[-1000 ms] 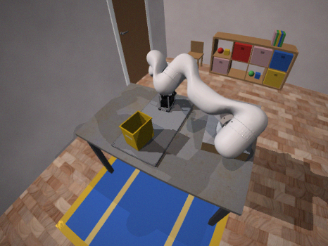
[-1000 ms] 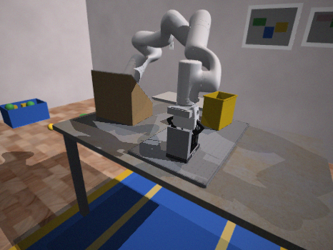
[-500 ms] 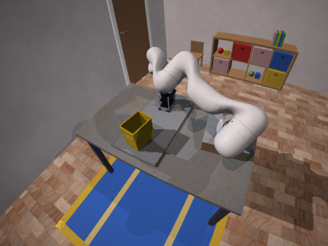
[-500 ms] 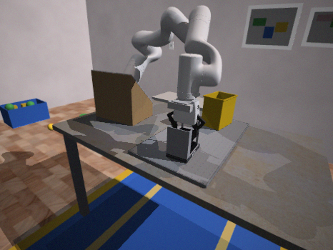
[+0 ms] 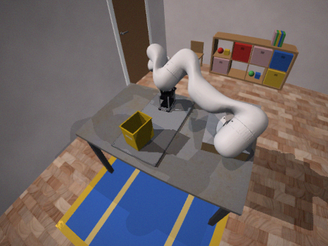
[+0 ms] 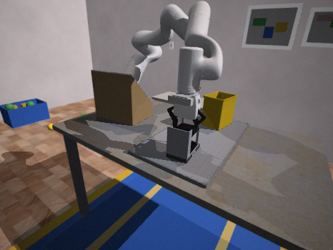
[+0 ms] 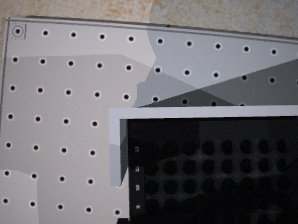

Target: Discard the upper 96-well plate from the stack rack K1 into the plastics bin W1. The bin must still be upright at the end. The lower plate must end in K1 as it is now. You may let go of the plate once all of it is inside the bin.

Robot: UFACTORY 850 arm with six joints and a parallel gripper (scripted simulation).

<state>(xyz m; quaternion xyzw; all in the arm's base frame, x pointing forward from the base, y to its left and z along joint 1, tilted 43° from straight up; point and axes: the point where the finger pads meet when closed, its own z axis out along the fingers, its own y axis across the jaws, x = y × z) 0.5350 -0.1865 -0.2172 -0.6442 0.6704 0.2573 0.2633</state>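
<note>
Right now my hand is 42 cm to the right of the yellow plastics bin, 6 cm short of it and 3 cm above it. Also, from my hand: black 96-well plate: 1 cm below.
</note>
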